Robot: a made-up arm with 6 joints. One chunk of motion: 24 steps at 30 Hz.
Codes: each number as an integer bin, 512 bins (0 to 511) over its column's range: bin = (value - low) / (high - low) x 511, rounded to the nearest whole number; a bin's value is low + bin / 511 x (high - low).
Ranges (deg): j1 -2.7..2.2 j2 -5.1..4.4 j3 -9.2..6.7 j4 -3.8..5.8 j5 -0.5..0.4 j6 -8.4..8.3
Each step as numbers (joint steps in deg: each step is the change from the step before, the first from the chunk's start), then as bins.
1 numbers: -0.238 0.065 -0.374 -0.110 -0.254 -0.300
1 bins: 257 278 284 196 140 248
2 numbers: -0.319 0.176 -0.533 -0.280 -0.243 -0.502
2 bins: 248 284 279 187 146 242
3 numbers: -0.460 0.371 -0.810 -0.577 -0.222 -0.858
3 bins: 234 294 270 172 158 231
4 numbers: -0.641 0.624 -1.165 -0.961 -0.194 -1.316
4 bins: 215 308 258 151 174 217
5 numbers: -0.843 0.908 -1.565 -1.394 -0.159 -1.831
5 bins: 194 323 245 128 194 201
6 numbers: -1.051 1.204 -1.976 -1.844 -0.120 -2.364
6 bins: 172 339 232 104 216 185
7 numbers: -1.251 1.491 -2.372 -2.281 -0.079 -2.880
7 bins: 151 355 219 81 239 169
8 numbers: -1.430 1.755 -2.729 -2.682 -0.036 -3.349
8 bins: 132 369 208 60 263 155
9 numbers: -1.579 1.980 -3.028 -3.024 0.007 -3.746
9 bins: 117 381 198 41 288 142
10 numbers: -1.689 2.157 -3.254 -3.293 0.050 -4.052
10 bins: 105 390 191 27 312 133
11 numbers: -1.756 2.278 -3.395 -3.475 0.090 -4.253
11 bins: 98 397 187 17 335 127
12 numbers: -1.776 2.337 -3.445 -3.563 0.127 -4.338
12 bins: 96 400 185 13 356 124
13 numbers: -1.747 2.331 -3.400 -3.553 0.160 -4.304
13 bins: 99 400 186 13 375 125
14 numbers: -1.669 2.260 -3.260 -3.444 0.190 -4.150
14 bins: 108 396 191 19 392 130
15 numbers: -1.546 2.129 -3.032 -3.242 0.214 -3.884
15 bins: 120 389 198 30 405 138
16 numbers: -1.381 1.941 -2.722 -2.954 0.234 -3.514
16 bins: 138 379 208 45 417 150
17 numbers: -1.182 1.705 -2.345 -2.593 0.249 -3.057
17 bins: 158 366 220 64 425 163
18 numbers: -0.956 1.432 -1.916 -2.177 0.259 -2.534
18 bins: 182 351 234 86 431 179
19 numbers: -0.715 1.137 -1.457 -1.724 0.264 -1.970
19 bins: 207 335 249 111 434 197
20 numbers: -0.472 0.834 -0.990 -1.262 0.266 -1.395
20 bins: 232 319 264 135 435 214
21 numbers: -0.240 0.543 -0.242 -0.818 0.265 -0.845
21 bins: 257 304 288 159 434 231
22 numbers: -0.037 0.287 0.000 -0.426 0.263 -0.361
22 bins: 278 290 296 180 433 246
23 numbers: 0.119 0.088 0.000 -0.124 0.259 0.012
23 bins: 294 279 296 196 431 257
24 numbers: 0.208 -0.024 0.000 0.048 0.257 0.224
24 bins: 303 273 296 205 430 264
